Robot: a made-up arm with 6 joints.
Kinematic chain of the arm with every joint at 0, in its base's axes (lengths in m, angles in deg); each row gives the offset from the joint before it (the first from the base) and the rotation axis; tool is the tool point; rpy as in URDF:
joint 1: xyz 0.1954 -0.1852 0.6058 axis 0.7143 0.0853 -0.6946
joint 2: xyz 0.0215 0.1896 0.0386 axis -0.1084 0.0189 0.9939
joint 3: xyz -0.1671 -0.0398 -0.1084 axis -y
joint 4: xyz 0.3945 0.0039 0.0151 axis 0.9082 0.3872 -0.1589
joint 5: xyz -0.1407 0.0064 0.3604 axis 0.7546 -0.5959 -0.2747
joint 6: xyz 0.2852 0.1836 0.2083 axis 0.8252 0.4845 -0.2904
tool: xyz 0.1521 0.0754 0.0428 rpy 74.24 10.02 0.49
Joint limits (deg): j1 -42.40..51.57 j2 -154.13..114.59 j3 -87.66..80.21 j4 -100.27..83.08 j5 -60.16..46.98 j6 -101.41..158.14
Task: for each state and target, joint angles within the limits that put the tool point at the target. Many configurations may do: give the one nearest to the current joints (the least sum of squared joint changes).
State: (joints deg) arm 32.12 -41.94 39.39 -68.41 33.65 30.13
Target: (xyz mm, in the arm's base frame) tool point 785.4 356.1 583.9
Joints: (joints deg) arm -6.92 -41.60 32.91 -99.05 -0.23 41.12
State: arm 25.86 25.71 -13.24 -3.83 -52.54 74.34
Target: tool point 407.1 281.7 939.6
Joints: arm 14.06 39.37 30.77 -4.48 -60.16 102.92
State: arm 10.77 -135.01 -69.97 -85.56 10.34 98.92
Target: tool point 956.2 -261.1 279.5
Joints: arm 29.35 -126.46 -87.66 -100.27 9.06 80.93
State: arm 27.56 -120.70 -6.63 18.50 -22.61 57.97
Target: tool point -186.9 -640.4 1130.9
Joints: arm 51.57 -96.91 19.51 19.39 9.07 39.09
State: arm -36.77 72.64 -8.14 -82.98 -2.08 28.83
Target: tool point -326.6 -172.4 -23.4
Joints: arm -40.55 71.14 -13.71 -94.01 -13.92 28.61
